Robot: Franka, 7 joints.
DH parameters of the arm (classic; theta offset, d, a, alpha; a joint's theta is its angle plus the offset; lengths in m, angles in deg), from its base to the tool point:
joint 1: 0 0.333 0 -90
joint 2: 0 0 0 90
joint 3: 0 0.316 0.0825 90
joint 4: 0 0 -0.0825 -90
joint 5: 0 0.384 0 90
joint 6: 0 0 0.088 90
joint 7: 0 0.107 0 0
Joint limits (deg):
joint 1: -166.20..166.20
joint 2: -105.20..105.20
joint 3: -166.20..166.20
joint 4: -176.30..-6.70
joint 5: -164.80..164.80
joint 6: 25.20..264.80
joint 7: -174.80..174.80
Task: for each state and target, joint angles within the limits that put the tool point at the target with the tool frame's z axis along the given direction. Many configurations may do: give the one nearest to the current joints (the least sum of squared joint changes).
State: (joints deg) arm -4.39 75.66 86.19 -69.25 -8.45 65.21 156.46
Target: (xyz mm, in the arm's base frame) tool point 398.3 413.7 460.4 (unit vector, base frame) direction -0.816 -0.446 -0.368
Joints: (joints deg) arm -3.17 69.76 90.56 -68.86 -6.06 39.53 156.46
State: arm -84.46 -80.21 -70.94 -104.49 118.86 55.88 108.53
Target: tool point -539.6 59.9 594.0 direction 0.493 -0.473 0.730
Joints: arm -77.51 -55.47 -91.74 -101.64 81.55 67.19 108.53
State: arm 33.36 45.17 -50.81 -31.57 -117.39 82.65 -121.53
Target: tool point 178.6 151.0 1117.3 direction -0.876 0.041 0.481
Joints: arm 39.80 20.80 -75.43 -6.84 -142.68 97.29 -121.53
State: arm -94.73 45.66 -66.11 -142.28 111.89 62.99 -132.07
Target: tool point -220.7 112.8 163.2 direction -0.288 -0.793 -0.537
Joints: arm -122.00 59.18 -85.08 -166.61 90.23 63.59 -132.07
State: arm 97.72 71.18 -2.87 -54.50 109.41 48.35 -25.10
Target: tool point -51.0 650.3 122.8 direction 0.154 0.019 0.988
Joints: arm 70.57 83.37 29.99 -76.65 136.69 32.27 -25.10
